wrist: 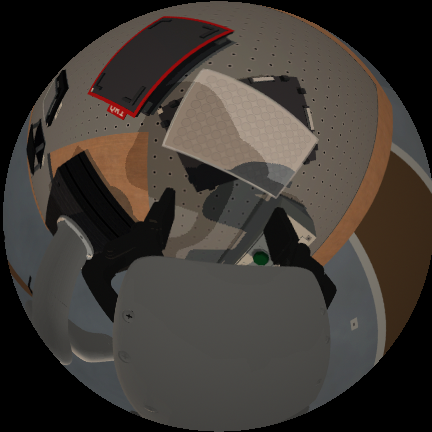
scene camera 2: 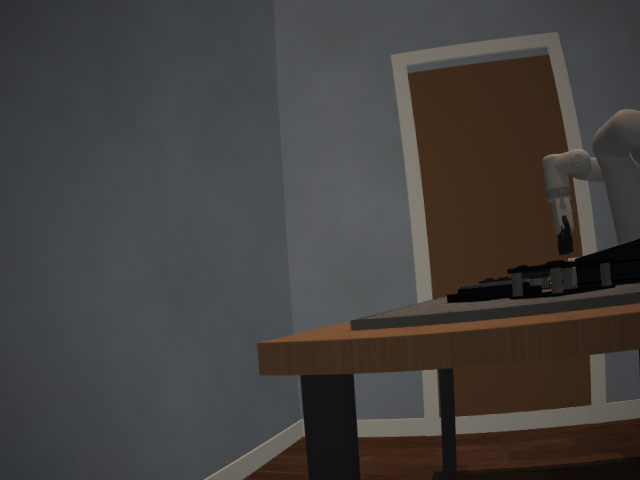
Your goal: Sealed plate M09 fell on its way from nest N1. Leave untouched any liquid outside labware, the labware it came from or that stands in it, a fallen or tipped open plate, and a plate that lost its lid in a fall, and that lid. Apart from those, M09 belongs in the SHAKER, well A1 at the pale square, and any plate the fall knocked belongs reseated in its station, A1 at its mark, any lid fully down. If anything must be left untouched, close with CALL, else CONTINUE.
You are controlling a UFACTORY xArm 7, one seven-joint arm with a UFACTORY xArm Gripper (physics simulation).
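Places are measured from the arm's base along level axes (x ahead, y left, z up), in centimetres.
Pixels of known places: gripper, between the fingertips: (wrist: pixel 224 210) (scene camera 2: pixel 566 253); arm's base, origin of its link: (wrist: pixel 74 237) (scene camera 2: pixel 637 246).
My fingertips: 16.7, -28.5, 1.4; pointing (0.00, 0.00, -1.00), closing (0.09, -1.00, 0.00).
Ahead of a thing's pixels: the offset from my fingertips to its middle, as dx, dy, dz. "spot": to the spot under its first point. Level surfaces: height alone.
A pale translucent plate {+6.5, +0.0, -3.2} (wrist: pixel 240 130) with a well pattern lies askew across a black station {spot: +12.2, -2.6, -3.9} (wrist: pixel 287 95) with small pale clips, its corners overhanging the station. Whether its lid is fully down, and its marking, I cannot tell. A black station with a red border {+15.8, +13.9, -7.1} (wrist: pixel 160 57) and a red tag stands at the upper left of the wrist view, with no plate on it. Which station is the shaker or N1 is not readable. My gripper (wrist: pixel 224 210) (scene camera 2: pixel 565 252) is open and empty, above the table, with its fingers on the near side of the plate. No liquid is discernible.
A grey device with a pale panel and green button {spot: -9.0, -9.3, -2.5} (wrist: pixel 261 258) lies below the plate, partly behind my right finger. A black ridged block (wrist: pixel 92 195) stands at the left. Two small dark fixtures (wrist: pixel 56 97) (wrist: pixel 36 146) stand near the far left edge of the perforated board {dz -9.4} (wrist: pixel 345 100).
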